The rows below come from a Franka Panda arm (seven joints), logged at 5 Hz.
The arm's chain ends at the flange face. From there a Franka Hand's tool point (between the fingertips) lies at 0.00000 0.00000 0.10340 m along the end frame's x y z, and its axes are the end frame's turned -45 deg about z.
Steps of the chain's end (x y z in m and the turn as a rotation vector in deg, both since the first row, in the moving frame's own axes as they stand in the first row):
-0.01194, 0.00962, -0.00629, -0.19, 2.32, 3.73
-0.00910, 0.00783, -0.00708, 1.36, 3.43, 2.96
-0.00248, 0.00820, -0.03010, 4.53, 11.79, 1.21
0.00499, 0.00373, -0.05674, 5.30, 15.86, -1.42
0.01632, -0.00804, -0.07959, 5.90, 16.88, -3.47
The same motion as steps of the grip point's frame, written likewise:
-0.01263, 0.00165, -0.00638, -1.77, 1.51, 3.73
-0.00593, 0.00190, -0.00729, -1.46, 3.39, 2.96
0.01301, 0.01345, -0.03260, -5.13, 11.54, 1.21
0.02767, 0.01912, -0.06111, -7.47, 14.96, -1.42
0.04623, 0.01876, -0.08458, -7.76, 16.11, -3.47

